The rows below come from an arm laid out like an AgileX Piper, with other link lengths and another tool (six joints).
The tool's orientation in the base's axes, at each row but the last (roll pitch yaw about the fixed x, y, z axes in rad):
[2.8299, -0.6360, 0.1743]
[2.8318, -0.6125, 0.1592]
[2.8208, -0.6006, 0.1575]
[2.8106, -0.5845, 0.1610]
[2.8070, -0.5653, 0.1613]
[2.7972, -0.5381, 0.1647]
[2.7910, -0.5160, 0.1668]
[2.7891, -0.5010, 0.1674]
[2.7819, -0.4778, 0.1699]
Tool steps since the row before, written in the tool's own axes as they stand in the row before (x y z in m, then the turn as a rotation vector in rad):
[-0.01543, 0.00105, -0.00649, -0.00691, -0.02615, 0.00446]
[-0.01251, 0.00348, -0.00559, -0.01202, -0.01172, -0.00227]
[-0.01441, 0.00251, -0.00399, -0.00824, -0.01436, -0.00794]
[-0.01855, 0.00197, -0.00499, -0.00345, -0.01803, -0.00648]
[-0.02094, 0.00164, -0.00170, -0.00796, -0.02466, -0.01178]
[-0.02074, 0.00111, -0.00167, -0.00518, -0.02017, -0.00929]
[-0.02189, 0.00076, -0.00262, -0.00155, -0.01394, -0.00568]
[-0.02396, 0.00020, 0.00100, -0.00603, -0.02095, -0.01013]
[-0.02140, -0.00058, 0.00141, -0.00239, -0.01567, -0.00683]
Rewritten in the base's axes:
[-0.01620, -0.00185, -0.00394, -0.00238, 0.02347, -0.01397]
[-0.01348, -0.00379, -0.00197, -0.01079, 0.01027, -0.00807]
[-0.01412, -0.00338, -0.00437, -0.01092, 0.01460, -0.00218]
[-0.01815, -0.00319, -0.00577, -0.00606, 0.01842, -0.00168]
[-0.01843, -0.00400, -0.00941, -0.01260, 0.02547, -0.00171]
[-0.01847, -0.00356, -0.00896, -0.00899, 0.02093, -0.00099]
[-0.02013, -0.00320, -0.00843, -0.00409, 0.01457, -0.00029]
[-0.02022, -0.00396, -0.01227, -0.01015, 0.02177, -0.00090]
[-0.01805, -0.00305, -0.01119, -0.00538, 0.01640, -0.00032]

